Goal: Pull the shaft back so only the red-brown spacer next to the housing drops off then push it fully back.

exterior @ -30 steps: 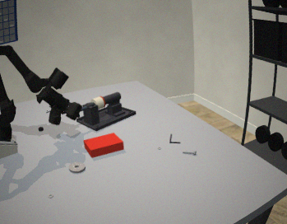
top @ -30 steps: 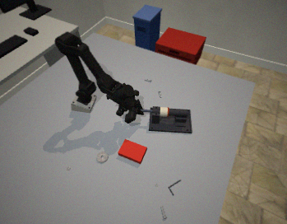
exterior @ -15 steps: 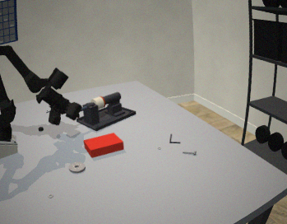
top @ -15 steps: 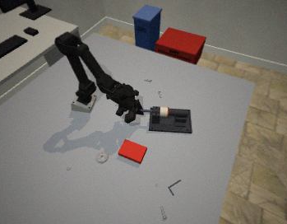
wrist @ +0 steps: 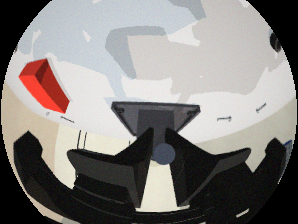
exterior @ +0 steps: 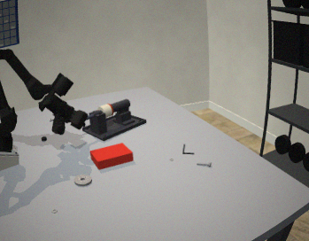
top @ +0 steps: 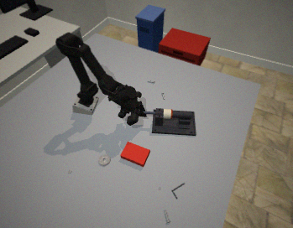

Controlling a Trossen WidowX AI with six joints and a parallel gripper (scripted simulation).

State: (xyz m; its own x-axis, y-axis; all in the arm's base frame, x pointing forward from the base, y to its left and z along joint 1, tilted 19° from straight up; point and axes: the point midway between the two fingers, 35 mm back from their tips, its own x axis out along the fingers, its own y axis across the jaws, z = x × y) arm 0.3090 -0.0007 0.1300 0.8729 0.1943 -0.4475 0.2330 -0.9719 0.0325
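The shaft is 90 mm ahead of my hand and 20 mm to the left of it. Also, from my hand: red-brown spacer 150 mm ahead, 40 mm to the left; fixture 170 mm ahead, 40 mm to the left, 30 mm below; cream spacer 130 mm ahead, 30 mm to the left.
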